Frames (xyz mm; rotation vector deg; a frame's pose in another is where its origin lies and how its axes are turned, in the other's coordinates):
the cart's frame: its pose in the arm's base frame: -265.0 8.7 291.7 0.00 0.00 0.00
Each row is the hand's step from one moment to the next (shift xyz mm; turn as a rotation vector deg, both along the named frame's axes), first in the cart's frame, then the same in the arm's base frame.
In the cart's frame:
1: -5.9 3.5 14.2 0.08 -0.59 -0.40
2: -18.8 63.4 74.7 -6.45 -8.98 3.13
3: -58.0 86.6 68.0 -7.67 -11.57 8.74
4: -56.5 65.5 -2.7 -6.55 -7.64 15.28
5: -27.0 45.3 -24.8 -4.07 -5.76 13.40
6: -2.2 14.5 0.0 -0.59 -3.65 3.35
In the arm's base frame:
1: -5.9 3.5 14.2 0.08 -0.59 -0.40
2: -18.8 63.4 74.7 -6.45 -8.98 3.13
3: -58.0 86.6 68.0 -7.67 -11.57 8.74
4: -56.5 65.5 -2.7 -6.55 -7.64 15.28
5: -27.0 45.3 -24.8 -4.07 -5.76 13.40
6: -2.2 14.5 0.0 -0.59 -3.65 3.35

